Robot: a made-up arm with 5 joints. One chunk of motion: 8 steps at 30 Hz.
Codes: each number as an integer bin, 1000 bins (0 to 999) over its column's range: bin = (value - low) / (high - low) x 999, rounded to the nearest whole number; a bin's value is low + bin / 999 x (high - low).
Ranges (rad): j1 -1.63..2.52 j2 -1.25..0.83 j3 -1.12..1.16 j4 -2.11..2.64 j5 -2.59..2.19
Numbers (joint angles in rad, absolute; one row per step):
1: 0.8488 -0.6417 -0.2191 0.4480 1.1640
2: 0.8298 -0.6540 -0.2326 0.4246 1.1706
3: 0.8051 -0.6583 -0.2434 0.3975 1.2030
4: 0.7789 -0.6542 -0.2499 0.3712 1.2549
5: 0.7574 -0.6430 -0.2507 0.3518 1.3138
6: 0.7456 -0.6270 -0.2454 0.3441 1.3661
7: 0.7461 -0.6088 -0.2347 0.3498 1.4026
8: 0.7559 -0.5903 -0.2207 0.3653 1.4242
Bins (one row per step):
1: 597 292 395 538 785
2: 592 286 389 533 786
3: 586 284 384 527 793
4: 580 286 381 522 804
5: 575 292 381 518 816
6: 572 299 383 516 827
7: 572 308 388 517 834
8: 574 317 394 521 839

